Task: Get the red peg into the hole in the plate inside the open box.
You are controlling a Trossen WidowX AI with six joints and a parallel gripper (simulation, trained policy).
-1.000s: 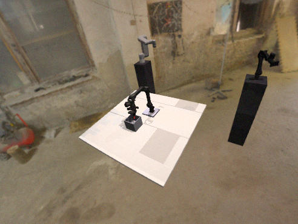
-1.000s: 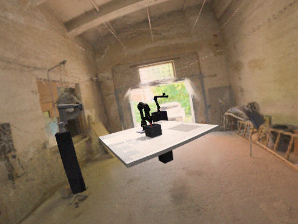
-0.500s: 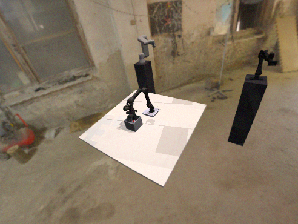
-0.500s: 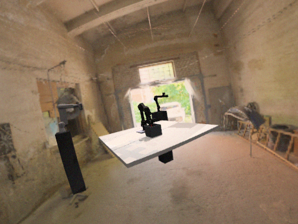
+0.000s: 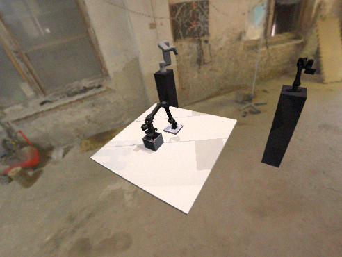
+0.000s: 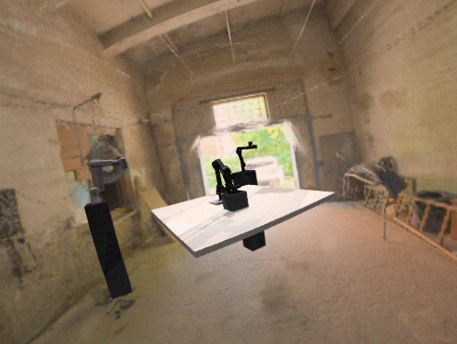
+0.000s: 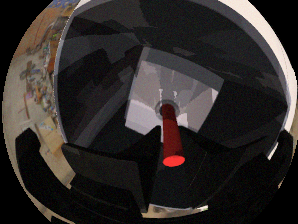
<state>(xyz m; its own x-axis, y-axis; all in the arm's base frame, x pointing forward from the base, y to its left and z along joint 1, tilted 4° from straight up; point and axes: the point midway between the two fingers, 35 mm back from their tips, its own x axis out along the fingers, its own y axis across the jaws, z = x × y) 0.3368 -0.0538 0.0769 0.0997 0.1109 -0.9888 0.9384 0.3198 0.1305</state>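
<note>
Right now the red peg is right at my gripper tip.
</note>
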